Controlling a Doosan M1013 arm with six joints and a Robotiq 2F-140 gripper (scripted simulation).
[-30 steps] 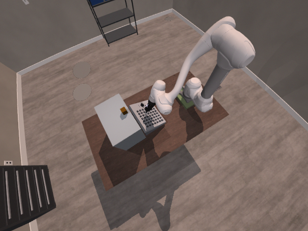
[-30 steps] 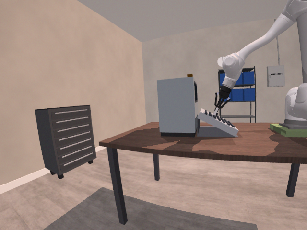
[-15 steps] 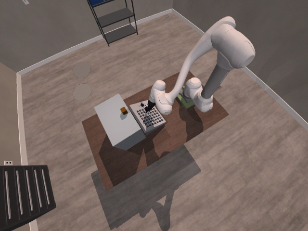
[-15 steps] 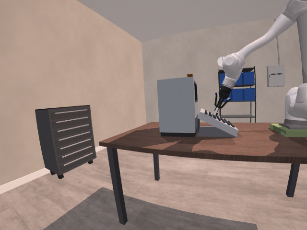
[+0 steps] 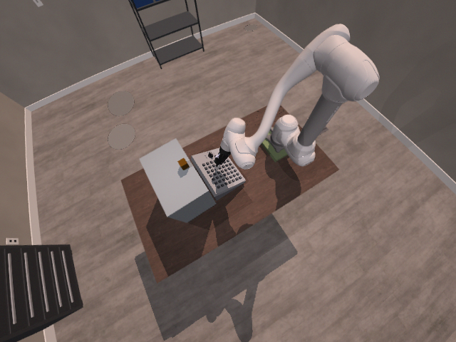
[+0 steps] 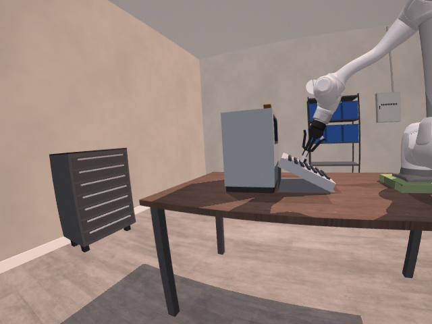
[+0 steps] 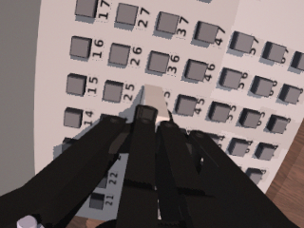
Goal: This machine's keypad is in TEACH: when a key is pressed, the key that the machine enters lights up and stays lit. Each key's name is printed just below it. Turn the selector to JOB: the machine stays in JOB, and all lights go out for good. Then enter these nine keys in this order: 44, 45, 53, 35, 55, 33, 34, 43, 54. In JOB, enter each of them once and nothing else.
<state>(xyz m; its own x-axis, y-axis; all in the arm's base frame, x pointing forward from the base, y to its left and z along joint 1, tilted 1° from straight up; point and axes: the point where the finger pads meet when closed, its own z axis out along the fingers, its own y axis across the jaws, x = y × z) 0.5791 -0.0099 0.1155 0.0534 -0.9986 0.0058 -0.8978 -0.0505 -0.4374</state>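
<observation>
The key 44 lies 20 mm behind my hand, 30 mm to the left of it and 50 mm below it. Also, from my hand: black selector knob 10 mm behind, 130 mm to the right, 40 mm below; sloped keypad 10 mm ahead, 10 mm to the right, 80 mm below.
</observation>
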